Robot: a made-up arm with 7 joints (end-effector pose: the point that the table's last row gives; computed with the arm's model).
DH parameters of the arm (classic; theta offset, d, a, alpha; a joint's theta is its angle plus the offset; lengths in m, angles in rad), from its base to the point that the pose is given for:
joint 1: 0 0.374 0 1.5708
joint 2: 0 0.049 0 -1.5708
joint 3: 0 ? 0.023 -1.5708
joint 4: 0 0.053 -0.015 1.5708
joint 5: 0 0.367 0 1.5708
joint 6: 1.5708 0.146 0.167 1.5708
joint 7: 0 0.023 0 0
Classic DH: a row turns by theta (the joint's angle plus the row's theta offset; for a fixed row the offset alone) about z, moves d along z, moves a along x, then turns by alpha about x.
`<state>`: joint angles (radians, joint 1 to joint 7).
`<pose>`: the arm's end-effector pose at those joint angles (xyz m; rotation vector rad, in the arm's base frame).
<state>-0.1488 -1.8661 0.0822 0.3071 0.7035 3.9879 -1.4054</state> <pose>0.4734 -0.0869 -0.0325 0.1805 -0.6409 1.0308</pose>
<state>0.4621 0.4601 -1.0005 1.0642 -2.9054 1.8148 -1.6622</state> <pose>0.2467 -0.1511 0.9744 -0.2227 1.1596 -1.4945</pose>
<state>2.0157 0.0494 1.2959 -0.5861 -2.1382 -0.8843 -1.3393</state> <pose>0.4622 0.0508 1.0272 -1.0174 -2.4046 -0.5774</pose>
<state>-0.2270 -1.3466 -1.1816 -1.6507 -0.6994 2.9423 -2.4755</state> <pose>0.2248 0.0523 0.5100 -2.1219 -1.0285 0.3597</pose>
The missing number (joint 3, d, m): 0.4
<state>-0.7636 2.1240 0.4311 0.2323 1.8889 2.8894 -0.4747</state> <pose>-0.3676 0.4540 0.2232 0.8039 -0.7625 -1.1730</pose>
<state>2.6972 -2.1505 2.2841 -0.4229 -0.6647 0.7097 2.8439</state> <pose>-0.3509 0.5081 -0.2530 1.5942 -1.6289 -0.5580</pose>
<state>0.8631 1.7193 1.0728 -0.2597 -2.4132 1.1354 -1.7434</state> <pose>-0.5030 -0.6114 -0.0208 1.1538 -1.4724 1.2424</pose>
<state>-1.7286 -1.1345 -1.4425 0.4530 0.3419 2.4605 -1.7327</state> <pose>-0.2091 -0.5243 0.7600 0.5298 0.7484 -1.1923</pose>
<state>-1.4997 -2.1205 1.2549 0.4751 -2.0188 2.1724 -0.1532</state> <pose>0.1590 -0.6958 0.1922 1.8553 -0.1655 1.4367</pose>
